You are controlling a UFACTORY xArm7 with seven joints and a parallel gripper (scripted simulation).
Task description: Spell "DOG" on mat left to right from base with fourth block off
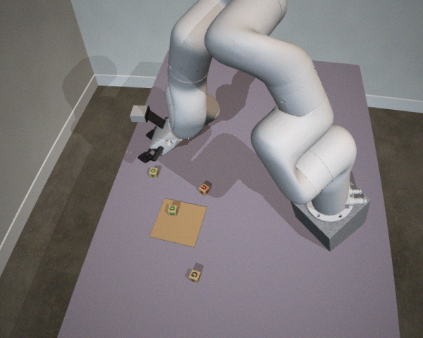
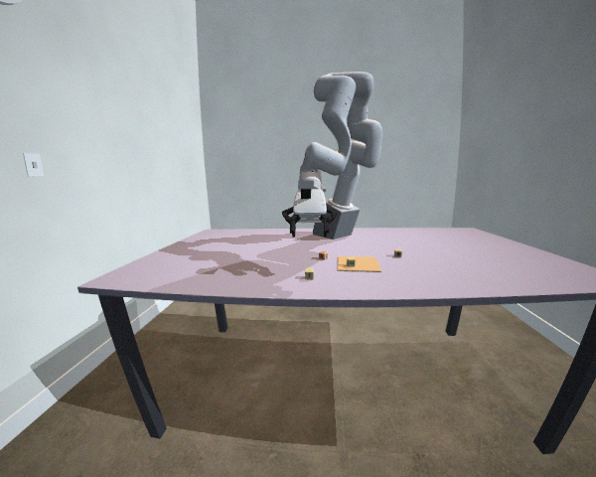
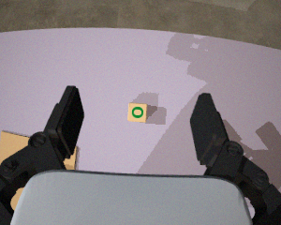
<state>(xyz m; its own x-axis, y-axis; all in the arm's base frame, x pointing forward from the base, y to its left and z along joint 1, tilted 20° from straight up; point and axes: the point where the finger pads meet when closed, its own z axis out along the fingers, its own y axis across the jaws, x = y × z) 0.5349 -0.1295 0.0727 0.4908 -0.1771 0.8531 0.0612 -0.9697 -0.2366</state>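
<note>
The D block is 10 cm behind my hand, 13 cm to the left of it and 13 cm below it. Round my hand: G block 22 cm behind, 32 cm to the left, 13 cm below; mat 13 cm behind, 16 cm to the left, 14 cm below; O block 13 cm below.
</note>
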